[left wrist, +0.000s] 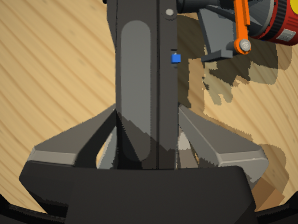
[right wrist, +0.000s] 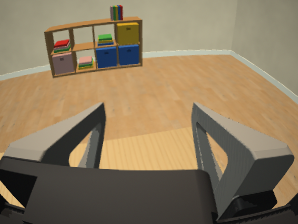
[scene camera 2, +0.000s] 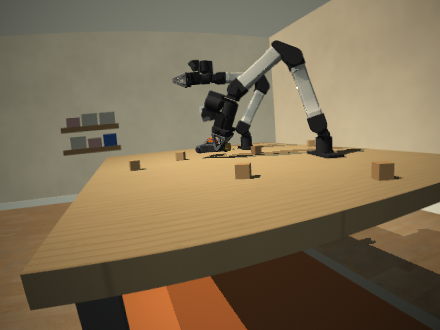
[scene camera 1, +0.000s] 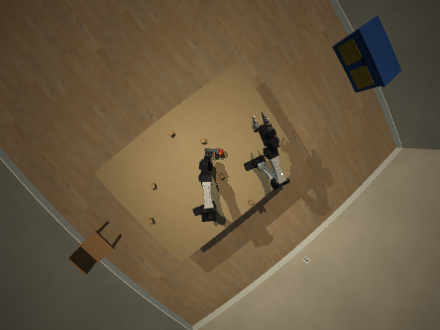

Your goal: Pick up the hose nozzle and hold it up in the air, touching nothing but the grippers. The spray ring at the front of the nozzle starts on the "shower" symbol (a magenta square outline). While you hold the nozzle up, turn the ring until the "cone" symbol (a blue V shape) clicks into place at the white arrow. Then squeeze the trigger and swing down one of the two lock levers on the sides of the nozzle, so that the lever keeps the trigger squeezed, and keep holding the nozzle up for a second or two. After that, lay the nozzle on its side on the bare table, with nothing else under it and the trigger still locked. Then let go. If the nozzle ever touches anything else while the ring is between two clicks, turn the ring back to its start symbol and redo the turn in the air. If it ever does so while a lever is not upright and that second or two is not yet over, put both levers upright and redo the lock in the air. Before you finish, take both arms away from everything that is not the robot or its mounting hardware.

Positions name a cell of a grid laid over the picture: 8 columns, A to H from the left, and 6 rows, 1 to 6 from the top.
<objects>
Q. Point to a hose nozzle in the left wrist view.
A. At D3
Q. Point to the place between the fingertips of my right gripper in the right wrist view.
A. D3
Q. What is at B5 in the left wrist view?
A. My left gripper.
</objects>
